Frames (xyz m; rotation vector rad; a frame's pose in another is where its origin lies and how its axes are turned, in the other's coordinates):
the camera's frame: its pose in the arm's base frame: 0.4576 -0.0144 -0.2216 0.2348 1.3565 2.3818
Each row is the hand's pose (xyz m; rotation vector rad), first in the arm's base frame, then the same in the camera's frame.
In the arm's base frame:
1: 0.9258 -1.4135 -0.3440 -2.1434 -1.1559 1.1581
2: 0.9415 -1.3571 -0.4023 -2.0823 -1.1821 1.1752
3: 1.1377 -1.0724 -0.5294 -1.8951 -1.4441 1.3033
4: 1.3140 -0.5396 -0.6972 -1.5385 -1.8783 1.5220
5: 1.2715 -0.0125 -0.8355 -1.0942 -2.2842 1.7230
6: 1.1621 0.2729 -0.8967 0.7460 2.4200 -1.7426
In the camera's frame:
1: -0.9953 0.4181 -1.0131 -2.1095 1.4680 -1.2952
2: -0.9838 0.3386 -0.9936 -2.1409 1.3978 -1.2946
3: -1.0398 0.0512 -0.7700 -2.3766 1.2066 -1.0886
4: -0.9739 -0.3793 -0.3783 -2.6979 0.8885 -0.6378
5: -0.7125 -0.7276 -0.0480 -2.8978 0.5536 -0.1022
6: -0.4929 -0.8830 0.1095 -2.9617 0.3516 0.2617

